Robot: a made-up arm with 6 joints. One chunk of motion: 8 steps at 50 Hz.
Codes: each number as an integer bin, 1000 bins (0 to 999) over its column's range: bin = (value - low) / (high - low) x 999, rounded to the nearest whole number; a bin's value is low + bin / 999 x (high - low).
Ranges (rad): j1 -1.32..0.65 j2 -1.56..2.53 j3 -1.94..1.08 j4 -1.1..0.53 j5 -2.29..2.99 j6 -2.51..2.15
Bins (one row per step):
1: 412 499 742 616 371 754
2: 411 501 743 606 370 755
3: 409 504 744 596 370 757
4: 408 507 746 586 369 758
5: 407 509 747 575 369 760
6: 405 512 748 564 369 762
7: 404 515 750 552 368 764
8: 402 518 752 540 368 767
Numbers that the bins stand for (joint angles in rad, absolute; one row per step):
1: -0.5075 0.4830 0.3031 -0.0949 -0.3292 1.0072
2: -0.5095 0.4911 0.3061 -0.1112 -0.3344 1.0118
3: -0.5135 0.5034 0.3091 -0.1275 -0.3344 1.0212
4: -0.5154 0.5157 0.3152 -0.1439 -0.3397 1.0258
5: -0.5174 0.5239 0.3182 -0.1618 -0.3397 1.0351
6: -0.5214 0.5362 0.3212 -0.1798 -0.3397 1.0445
7: -0.5233 0.5485 0.3273 -0.1993 -0.3450 1.0538
8: -0.5273 0.5607 0.3333 -0.2189 -0.3450 1.0678

